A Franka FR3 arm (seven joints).
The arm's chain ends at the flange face. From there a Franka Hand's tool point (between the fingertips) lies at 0.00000 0.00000 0.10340 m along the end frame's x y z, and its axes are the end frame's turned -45 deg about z.
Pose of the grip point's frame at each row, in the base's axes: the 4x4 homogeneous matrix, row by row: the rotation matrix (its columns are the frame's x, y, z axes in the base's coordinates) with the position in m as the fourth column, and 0 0 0 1 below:
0.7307, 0.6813, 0.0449, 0.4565; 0.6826, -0.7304, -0.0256, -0.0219; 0.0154, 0.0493, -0.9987, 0.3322; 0, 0, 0, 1
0.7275, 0.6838, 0.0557, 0.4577; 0.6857, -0.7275, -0.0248, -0.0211; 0.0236, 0.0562, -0.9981, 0.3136; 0, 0, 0, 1
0.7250, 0.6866, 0.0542, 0.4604; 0.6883, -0.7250, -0.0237, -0.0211; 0.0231, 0.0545, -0.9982, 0.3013; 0, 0, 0, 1
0.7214, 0.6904, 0.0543, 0.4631; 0.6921, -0.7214, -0.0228, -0.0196; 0.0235, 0.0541, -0.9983, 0.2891; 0, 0, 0, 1
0.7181, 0.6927, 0.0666, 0.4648; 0.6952, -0.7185, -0.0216, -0.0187; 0.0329, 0.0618, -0.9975, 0.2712; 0, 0, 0, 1
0.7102, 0.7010, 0.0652, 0.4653; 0.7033, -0.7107, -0.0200, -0.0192; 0.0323, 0.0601, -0.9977, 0.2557; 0, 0, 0, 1
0.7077, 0.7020, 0.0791, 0.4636; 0.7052, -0.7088, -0.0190, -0.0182; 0.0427, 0.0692, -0.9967, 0.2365; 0, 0, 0, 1
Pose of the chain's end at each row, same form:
0.9984, -0.0349, 0.0449, 0.4519; -0.0338, -0.9991, -0.0256, -0.0193; 0.0457, 0.0240, -0.9987, 0.4355; 0, 0, 0, 1
0.9979, -0.0309, 0.0557, 0.4519; -0.0296, -0.9993, -0.0248, -0.0185; 0.0564, 0.0231, -0.9981, 0.4168; 0, 0, 0, 1
0.9982, -0.0272, 0.0542, 0.4548; -0.0260, -0.9994, -0.0237, -0.0186; 0.0549, 0.0222, -0.9982, 0.4045; 0, 0, 0, 1
0.9983, -0.0219, 0.0543, 0.4575; -0.0207, -0.9995, -0.0228, -0.0172; 0.0549, 0.0216, -0.9983, 0.3923; 0, 0, 0, 1
0.9976, -0.0180, 0.0666, 0.4579; -0.0165, -0.9996, -0.0216, -0.0165; 0.0670, 0.0204, -0.9975, 0.3743; 0, 0, 0, 1
0.9979, -0.0065, 0.0652, 0.4586; -0.0052, -0.9998, -0.0200, -0.0171; 0.0653, 0.0197, -0.9977, 0.3589; 0, 0, 0, 1
0.9968, -0.0040, 0.0791, 0.4554; -0.0025, -0.9998, -0.0190, -0.0162; 0.0791, 0.0187, -0.9967, 0.3396; 0, 0, 0, 1

